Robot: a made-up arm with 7 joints.
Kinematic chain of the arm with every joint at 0, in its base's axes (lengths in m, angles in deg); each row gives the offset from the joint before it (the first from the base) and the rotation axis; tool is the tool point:
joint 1: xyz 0 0.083 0 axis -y
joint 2: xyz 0 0.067 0 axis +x
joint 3: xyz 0 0 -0.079 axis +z
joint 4: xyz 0 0 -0.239 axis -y
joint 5: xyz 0 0 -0.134 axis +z
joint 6: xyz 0 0 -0.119 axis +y
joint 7: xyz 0 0 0 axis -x
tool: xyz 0 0 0
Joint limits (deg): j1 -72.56..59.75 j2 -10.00..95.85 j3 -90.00..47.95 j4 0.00..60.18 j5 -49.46..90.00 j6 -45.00..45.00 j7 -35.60..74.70
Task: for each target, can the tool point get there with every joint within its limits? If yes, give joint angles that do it. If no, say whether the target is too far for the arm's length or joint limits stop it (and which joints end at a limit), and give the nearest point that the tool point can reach.
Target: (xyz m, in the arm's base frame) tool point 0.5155 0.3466 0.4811
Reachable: no: too far | nearest point 0.3859 0.4588 0.0290 | short by 0.483 m
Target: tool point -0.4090 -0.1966 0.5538
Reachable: no: too far | nearest point -0.3806 -0.1432 -0.1196 | short by 0.676 m
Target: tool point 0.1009 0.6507 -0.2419
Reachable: yes | joints 6.80 62.88 3.04 16.45 39.31 34.90 9.45
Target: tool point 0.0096 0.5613 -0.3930
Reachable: yes | joints -4.30 48.20 -24.08 9.74 -26.38 -0.66 20.38
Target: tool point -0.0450 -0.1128 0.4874
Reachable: no: joint limits stop it (at a limit: joint 1, joint 2, joint 3, joint 4) | nearest point -0.3806 -0.1432 -0.1196 | short by 0.694 m
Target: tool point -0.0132 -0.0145 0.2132
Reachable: no: joint limits stop it (at a limit: joint 1, joint 2, joint 3, joint 4) | nearest point -0.3806 -0.1432 -0.1196 | short by 0.512 m
